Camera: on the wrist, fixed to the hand. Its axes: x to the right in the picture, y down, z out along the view.
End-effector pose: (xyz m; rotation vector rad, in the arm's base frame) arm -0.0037 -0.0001 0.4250 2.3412 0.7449 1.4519
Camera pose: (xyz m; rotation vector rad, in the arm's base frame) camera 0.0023 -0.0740 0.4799 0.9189 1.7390 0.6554
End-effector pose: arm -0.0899 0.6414 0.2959 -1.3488 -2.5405 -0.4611
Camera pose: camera -0.0148 0.6816 0.3313 -0.8433 2.8027 0.7524
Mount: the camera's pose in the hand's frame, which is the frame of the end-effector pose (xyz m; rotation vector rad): 0.0013 0.0897 -0.0215 -0.1455 0.0018 -1.5665
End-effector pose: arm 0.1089 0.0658 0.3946 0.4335 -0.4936 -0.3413
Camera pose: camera 0.1399 0.1487 0.4207 0.6112 -0.0221 -1.8675
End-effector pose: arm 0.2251 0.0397 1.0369 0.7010 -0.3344 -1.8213
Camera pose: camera 0.3061 0.0087 1.0682 -0.7917 -0.4628 2.7201
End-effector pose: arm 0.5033 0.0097 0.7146 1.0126 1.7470 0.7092
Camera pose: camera 0.5114 0.0541 0.7951 -0.5710 1.8296 -0.2015
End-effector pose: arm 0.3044 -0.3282 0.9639 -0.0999 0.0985 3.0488
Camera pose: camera 0.2962 -0.4187 0.9479 -0.1090 -0.1443 1.4854
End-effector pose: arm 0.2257 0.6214 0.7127 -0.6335 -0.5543 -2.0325
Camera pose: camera 0.2977 0.5639 0.7093 0.1396 0.7660 2.4607
